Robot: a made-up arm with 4 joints.
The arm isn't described. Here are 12 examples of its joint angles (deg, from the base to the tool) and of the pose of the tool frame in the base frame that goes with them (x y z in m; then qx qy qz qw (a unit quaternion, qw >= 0)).
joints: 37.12 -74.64 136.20 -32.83
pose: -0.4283 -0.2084 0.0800 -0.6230 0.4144 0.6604 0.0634
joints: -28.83 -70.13 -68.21 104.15
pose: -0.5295 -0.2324 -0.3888 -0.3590 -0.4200 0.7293 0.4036
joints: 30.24 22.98 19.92 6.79
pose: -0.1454 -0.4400 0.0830 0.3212 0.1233 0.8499 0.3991
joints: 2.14 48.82 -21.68 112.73
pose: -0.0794 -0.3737 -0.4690 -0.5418 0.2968 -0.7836 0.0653
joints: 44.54 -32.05 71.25 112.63
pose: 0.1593 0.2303 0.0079 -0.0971 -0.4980 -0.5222 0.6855
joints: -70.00 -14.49 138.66 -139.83
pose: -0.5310 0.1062 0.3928 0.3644 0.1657 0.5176 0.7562
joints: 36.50 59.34 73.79 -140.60
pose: -0.2263 0.2362 0.0338 -0.1344 0.4994 0.3150 0.7958
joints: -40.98 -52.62 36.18 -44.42
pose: -0.6974 0.0803 0.0958 0.2598 -0.1608 0.4769 0.8241
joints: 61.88 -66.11 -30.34 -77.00
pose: -0.3144 -0.0534 -0.3559 0.0969 -0.7318 0.3950 0.5470
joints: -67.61 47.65 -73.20 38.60
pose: -0.4011 -0.0698 0.3193 0.7642 0.0821 -0.0050 0.6397
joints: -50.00 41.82 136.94 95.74
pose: -0.2138 0.5375 0.0602 -0.0389 0.4929 -0.0679 0.8665
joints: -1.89 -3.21 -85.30 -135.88
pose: 0.0755 -0.2288 0.0666 0.2073 0.0230 -0.8692 0.4483
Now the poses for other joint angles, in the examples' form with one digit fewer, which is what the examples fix.
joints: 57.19 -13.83 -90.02 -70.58
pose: -0.245 0.165 0.052 0.254 -0.596 -0.123 0.752
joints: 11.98 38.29 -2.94 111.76
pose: 0.119 -0.319 -0.433 -0.465 0.233 -0.819 0.244
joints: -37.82 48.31 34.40 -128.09
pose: 0.012 0.266 0.099 0.361 0.686 0.021 0.631
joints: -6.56 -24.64 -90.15 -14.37
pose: -0.452 0.313 -0.022 0.190 -0.473 -0.101 0.855
